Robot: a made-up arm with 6 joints.
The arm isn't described. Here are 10 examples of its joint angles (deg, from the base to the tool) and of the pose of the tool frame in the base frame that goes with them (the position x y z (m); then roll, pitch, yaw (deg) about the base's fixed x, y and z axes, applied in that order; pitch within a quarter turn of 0, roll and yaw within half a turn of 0).
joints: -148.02 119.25 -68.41 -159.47 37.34 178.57
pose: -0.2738 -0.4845 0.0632 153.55 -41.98 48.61
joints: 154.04 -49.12 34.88 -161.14 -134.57 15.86
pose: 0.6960 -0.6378 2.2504 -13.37 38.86 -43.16
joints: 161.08 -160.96 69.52 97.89 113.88 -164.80
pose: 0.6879 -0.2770 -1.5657 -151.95 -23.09 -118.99
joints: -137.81 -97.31 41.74 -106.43 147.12 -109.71
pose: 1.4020 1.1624 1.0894 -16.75 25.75 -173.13
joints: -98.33 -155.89 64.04 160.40 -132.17 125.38
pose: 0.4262 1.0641 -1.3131 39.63 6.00 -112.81
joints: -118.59 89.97 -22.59 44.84 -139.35 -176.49
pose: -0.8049 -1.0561 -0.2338 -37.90 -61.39 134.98
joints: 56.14 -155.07 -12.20 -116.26 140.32 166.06
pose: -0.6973 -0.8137 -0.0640 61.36 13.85 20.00
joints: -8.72 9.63 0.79 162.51 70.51 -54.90
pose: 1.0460 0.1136 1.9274 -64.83 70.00 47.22
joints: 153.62 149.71 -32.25 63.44 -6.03 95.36
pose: 0.1138 0.0853 -0.9002 20.89 -4.64 -20.97
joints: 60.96 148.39 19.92 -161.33 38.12 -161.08
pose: -0.1412 0.3000 -1.2057 149.20 14.60 -107.26
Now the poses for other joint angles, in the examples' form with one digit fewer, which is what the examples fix.
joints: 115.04 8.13 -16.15 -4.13 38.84 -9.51
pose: -0.124 0.934 1.631 13.4 -14.5 112.4
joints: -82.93 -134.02 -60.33 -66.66 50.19 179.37
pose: -0.180 0.539 0.237 -20.5 -44.4 178.0
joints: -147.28 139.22 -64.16 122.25 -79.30 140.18
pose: -0.023 -0.195 -0.435 -82.0 24.1 98.2
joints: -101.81 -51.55 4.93 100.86 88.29 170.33
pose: 0.241 0.890 2.243 42.6 4.5 -21.8
